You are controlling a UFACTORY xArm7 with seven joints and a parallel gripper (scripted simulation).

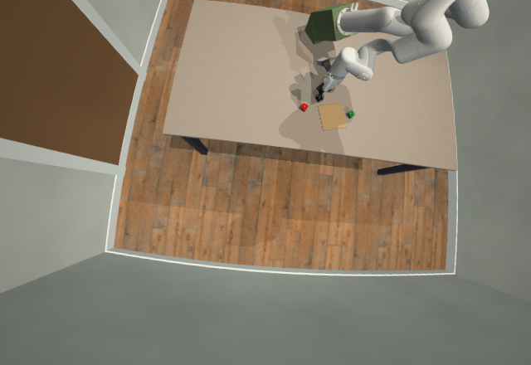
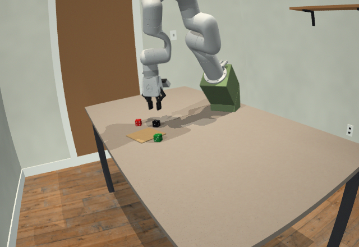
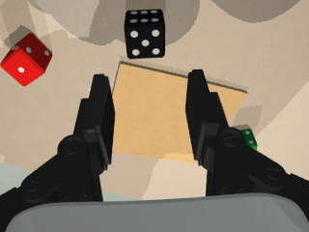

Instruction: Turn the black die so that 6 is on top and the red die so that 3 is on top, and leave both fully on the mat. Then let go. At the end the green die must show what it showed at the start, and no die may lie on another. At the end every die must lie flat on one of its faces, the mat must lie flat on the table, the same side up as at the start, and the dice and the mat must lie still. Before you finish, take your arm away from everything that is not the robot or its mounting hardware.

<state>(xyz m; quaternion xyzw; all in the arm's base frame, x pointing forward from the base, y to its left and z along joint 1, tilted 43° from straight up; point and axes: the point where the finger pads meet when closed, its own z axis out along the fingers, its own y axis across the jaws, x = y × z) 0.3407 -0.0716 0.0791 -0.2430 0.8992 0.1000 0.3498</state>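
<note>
The black die is 9 cm below my hand. The rest, counted from my hand: tan mat 11 cm below, 9 cm to the left, 9 cm ahead; red die 9 cm below, 8 cm ahead, 7 cm to the right; green die 19 cm to the left, 9 cm below, 5 cm ahead.
</note>
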